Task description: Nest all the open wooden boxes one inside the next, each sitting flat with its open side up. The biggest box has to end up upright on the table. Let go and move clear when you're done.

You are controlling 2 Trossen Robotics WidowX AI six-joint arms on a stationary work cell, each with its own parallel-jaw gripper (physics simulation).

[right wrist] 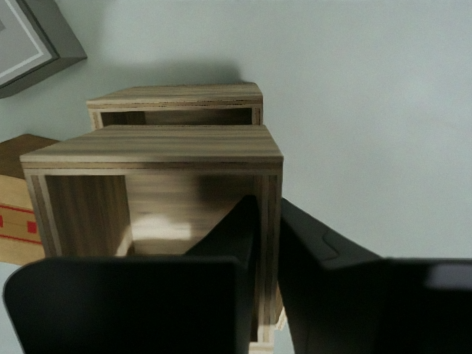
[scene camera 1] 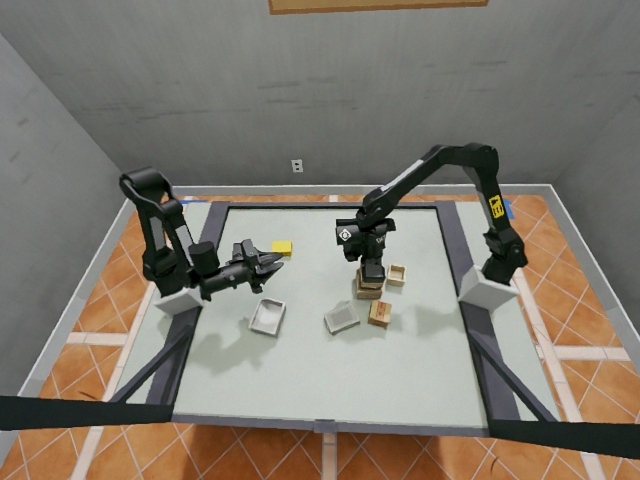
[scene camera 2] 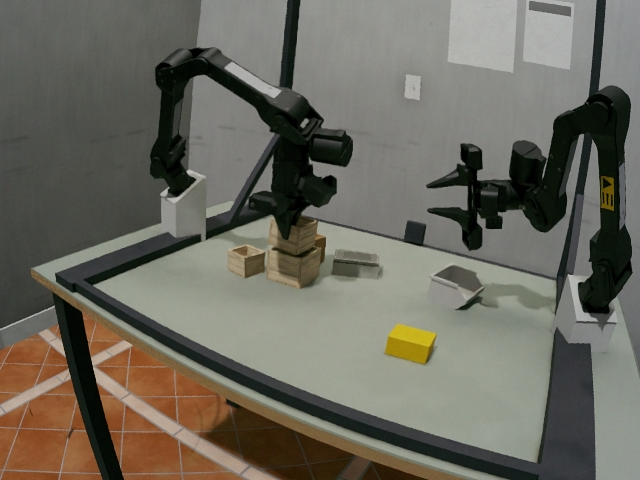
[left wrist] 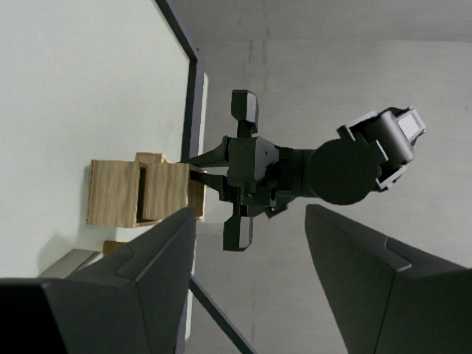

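Note:
A wooden box (scene camera 1: 370, 284) (scene camera 2: 305, 238) (left wrist: 167, 190) (right wrist: 150, 145) is open side up. My right gripper (scene camera 2: 285, 235) (left wrist: 174, 168) (right wrist: 261, 206) points down and is shut on one side wall of it. It hangs directly over a larger wooden box (scene camera 1: 368, 295) (scene camera 2: 293, 268) (left wrist: 114, 192) (right wrist: 175, 93), which stands open side up on the table. A narrow dark gap shows between them in the left wrist view; the two are slightly offset. A small wooden box (scene camera 1: 395, 283) (scene camera 2: 253, 265) (left wrist: 148, 157) stands open side up beside the stack. My left gripper (scene camera 1: 282, 259) (scene camera 2: 428, 197) is open and empty, away from the boxes.
A cardboard box (scene camera 1: 379, 314) (scene camera 2: 321, 248) (right wrist: 20, 215) stands close to the larger wooden box. A grey case (scene camera 1: 341, 317) (scene camera 2: 355, 264) (right wrist: 65, 45) lies beside it. A white tray (scene camera 1: 267, 316) (scene camera 2: 444, 294) and a yellow block (scene camera 1: 281, 248) (scene camera 2: 409, 344) are on the left arm's side.

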